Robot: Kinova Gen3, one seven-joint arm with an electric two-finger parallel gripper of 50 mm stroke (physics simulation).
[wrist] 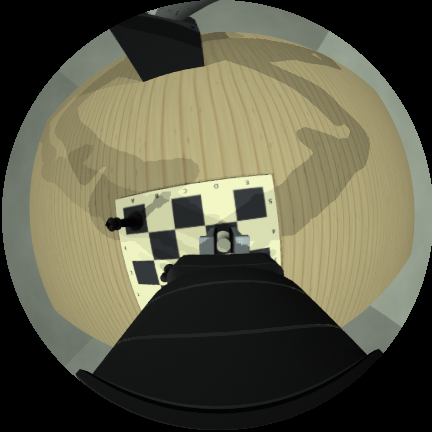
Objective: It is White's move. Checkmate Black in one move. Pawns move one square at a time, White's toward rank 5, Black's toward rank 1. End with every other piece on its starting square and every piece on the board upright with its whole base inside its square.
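Frame: origin at the arm's base, x ahead, y left, z up, level; metres.
Where they show: gripper, fingertip midpoint: [222, 236].
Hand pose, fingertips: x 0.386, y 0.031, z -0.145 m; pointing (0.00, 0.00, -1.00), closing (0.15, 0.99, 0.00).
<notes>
Things, the pixels of their centre, and the offset from my fingertips. "pt": a spot on its surface instead. Level surfaces: height alone.
- chessboard, surface spot: [255, 180] pt dy +0.051, dx -0.059, dz -0.006 m
- tall black piece, body centre: [121, 222] dy -0.113, dx -0.036, dz +0.026 m
- wooden table, surface height: dz -0.012 m
The chessboard [255, 180] lies on the table, its row 5 edge farthest from the arm. My gripper [222, 236] is shut on a pale white piece with a rounded top, over the board around D4. The fingers and the steep view hide the piece's base, so I cannot tell its kind or whether it touches the board. A tall black piece [131, 221] stands on A5 and appears to lean outward in the wide view. Another black piece [165, 273] shows partly at the left edge of the gripper body, near B3; its base is hidden. The gripper body covers the near rows.
The wooden table [215, 115] surrounds the board, with arm shadows across it. The black base [167, 50] of the robot stands at the top left of the view. Grey floor shows beyond the table's edges.
</notes>
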